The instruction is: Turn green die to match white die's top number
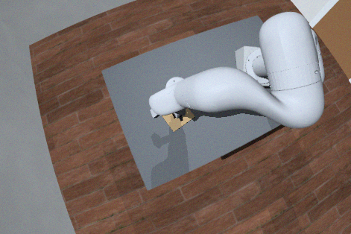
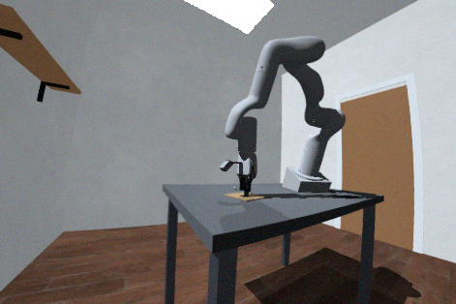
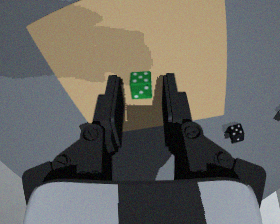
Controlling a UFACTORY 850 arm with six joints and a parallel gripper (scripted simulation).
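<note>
My gripper is now 3 cm above the green die and 1 cm past it. Round my hand: black die (11 cm to the right, 8 cm behind, 4 cm below); then white die (17 cm to the right, 5 cm behind, 4 cm below); then mat (4 cm below).
</note>
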